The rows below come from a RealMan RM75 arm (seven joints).
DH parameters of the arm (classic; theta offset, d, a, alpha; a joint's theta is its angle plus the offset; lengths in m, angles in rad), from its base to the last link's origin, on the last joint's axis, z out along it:
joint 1: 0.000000 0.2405 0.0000 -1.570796
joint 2: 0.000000 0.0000 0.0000 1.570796
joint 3: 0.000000 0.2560 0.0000 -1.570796
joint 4: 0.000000 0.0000 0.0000 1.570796
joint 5: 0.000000 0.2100 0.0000 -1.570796
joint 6: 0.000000 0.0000 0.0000 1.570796
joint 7: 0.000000 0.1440 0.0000 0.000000
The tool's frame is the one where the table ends.
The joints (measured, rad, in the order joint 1, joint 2, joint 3, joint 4, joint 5, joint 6, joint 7), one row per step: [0.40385 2.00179 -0.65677 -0.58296 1.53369 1.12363 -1.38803]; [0.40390 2.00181 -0.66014 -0.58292 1.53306 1.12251 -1.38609]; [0.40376 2.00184 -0.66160 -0.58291 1.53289 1.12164 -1.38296]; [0.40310 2.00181 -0.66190 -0.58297 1.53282 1.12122 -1.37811]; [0.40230 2.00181 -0.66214 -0.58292 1.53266 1.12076 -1.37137]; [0.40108 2.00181 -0.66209 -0.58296 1.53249 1.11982 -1.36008]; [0.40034 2.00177 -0.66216 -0.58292 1.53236 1.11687 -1.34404]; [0.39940 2.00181 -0.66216 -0.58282 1.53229 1.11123 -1.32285]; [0.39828 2.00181 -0.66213 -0.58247 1.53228 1.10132 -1.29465]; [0.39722 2.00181 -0.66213 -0.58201 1.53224 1.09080 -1.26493]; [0.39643 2.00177 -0.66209 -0.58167 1.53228 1.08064 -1.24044]
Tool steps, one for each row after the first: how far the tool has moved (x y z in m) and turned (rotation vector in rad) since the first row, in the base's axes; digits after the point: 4 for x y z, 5 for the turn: [-0.0001 0.0000 -0.0006 -0.00314 -0.00040 -0.00049]; [-0.0001 0.0000 -0.0009 -0.00463 0.00129 -0.00233]; [0.0002 -0.0002 -0.0009 -0.00548 0.00500 -0.00564]; [0.0005 -0.0004 -0.0009 -0.00670 0.01036 -0.01018]; [0.0011 -0.0008 -0.0009 -0.00814 0.01941 -0.01791]; [0.0017 -0.0009 -0.0008 -0.00951 0.03168 -0.02918]; [0.0028 -0.0010 -0.0006 -0.01037 0.04745 -0.04546]; [0.0045 -0.0010 -0.0002 -0.01021 0.06771 -0.06897]; [0.0063 -0.0009 0.0001 -0.00982 0.08915 -0.09364]; [0.0079 -0.0008 0.0005 -0.00842 0.10634 -0.11495]
